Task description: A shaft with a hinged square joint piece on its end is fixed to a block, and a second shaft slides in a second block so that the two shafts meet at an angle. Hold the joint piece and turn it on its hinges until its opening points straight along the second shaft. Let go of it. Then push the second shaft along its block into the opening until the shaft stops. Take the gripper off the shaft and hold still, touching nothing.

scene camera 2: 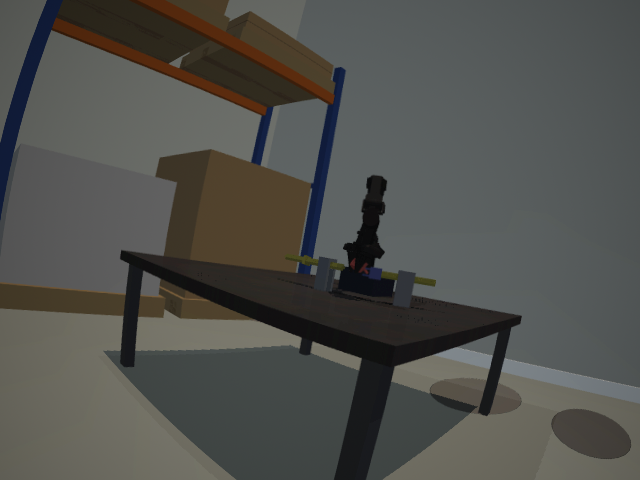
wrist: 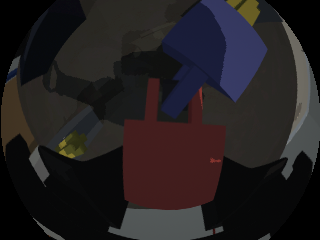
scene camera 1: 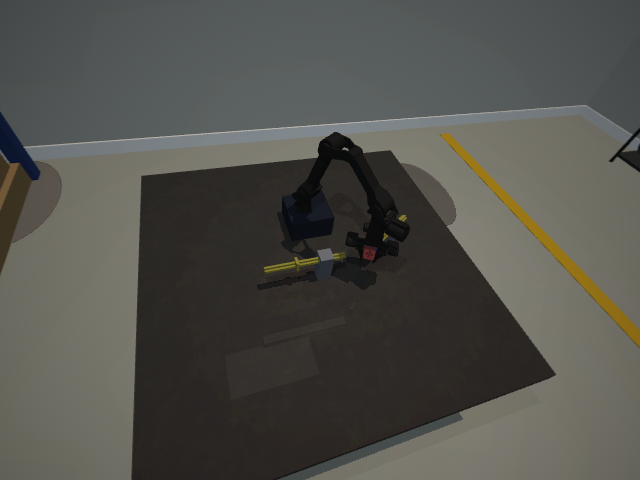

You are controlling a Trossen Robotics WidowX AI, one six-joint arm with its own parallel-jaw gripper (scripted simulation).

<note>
In view: my gripper (scene camera 2: 352,272) and a red joint piece (wrist: 166,165).
My gripper shows as well in the wrist view (wrist: 167,144) and in scene camera 1 (scene camera 1: 366,261).
</note>
